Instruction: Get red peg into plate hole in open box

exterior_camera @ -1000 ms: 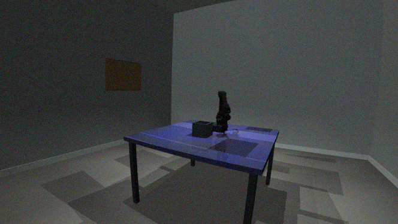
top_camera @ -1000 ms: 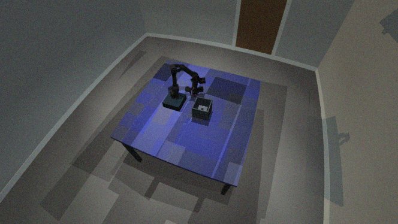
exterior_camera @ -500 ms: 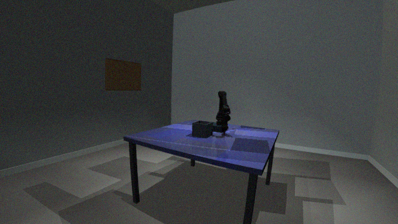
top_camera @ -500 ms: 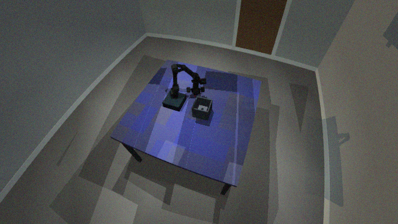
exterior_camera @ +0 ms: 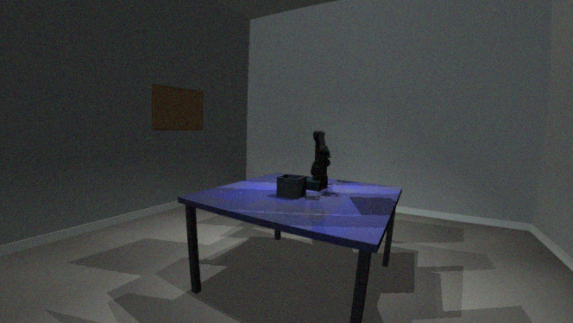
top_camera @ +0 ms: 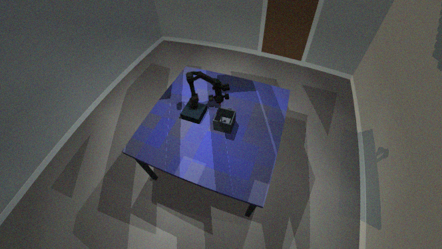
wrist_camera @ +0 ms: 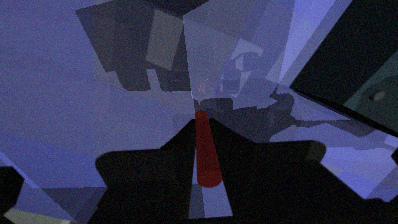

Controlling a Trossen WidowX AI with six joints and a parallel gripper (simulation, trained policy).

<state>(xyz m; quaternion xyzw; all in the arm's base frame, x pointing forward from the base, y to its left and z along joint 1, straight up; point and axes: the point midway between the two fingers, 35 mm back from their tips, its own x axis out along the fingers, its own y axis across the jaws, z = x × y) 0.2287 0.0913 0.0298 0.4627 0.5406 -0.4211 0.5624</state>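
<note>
Now: gripper tip 8 cm short of the pale plate, 21 cm to the left of it and 2 cm above it. From my gripper tip the other things lie so: red peg (2 cm above).
</note>
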